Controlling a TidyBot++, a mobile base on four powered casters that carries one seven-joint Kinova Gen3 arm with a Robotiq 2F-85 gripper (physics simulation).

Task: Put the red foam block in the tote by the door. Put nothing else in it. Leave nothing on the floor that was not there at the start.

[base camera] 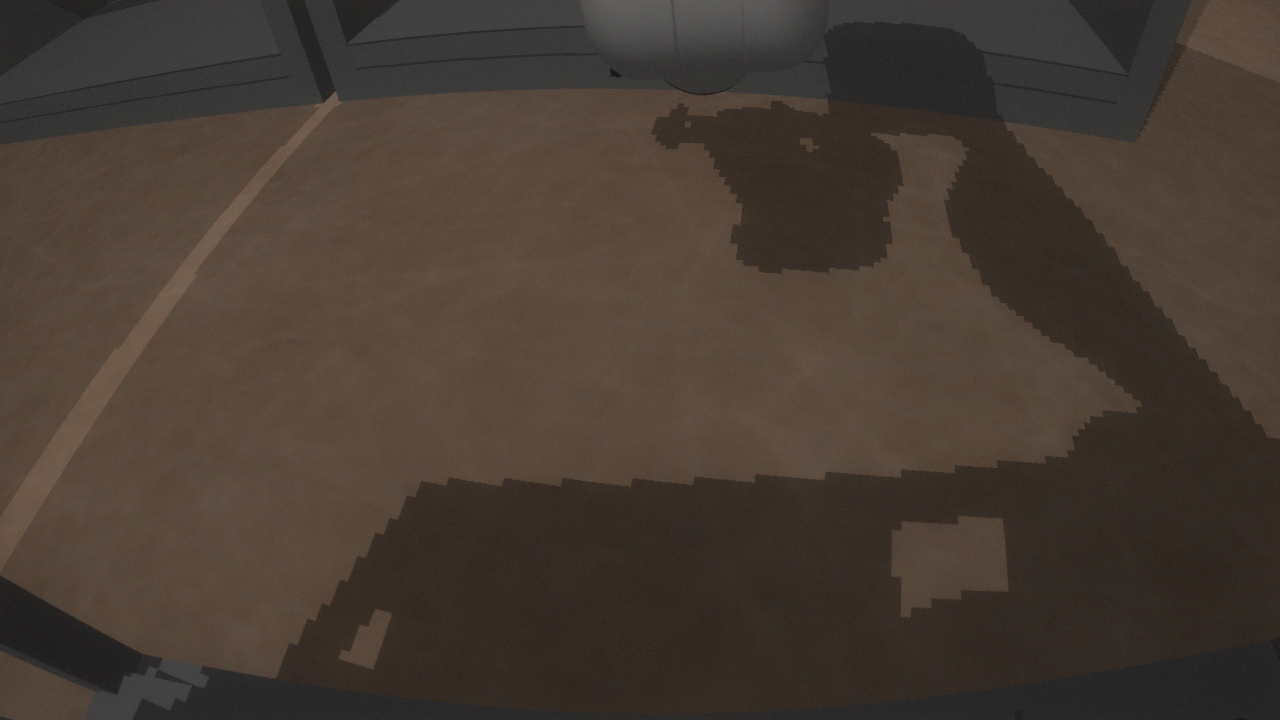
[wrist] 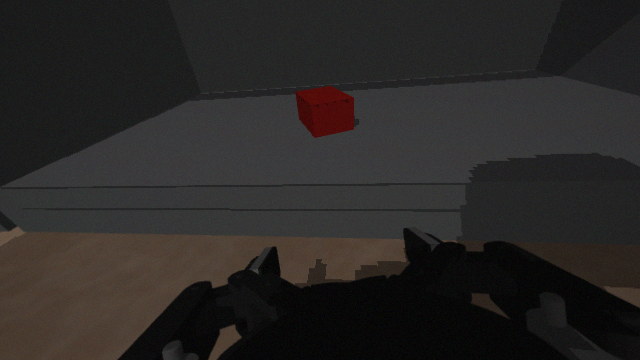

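The red foam block sits on the bottom board of a grey shelf unit, towards its back wall, in the wrist view. My gripper is open, with no object between its fingers. In the wrist view its fingertips are below the block in the picture, in front of the unit's front edge and apart from the block. In the base camera view the rounded grey arm part shows at the top middle, and the fingers and the block do not show. The tote and the door do not show in either view.
In the base camera view a second grey unit stands to the left, past a narrow gap. The bay holding the block has side walls and a back wall. The arm's shadow falls on the brown floor and on the unit's right front.
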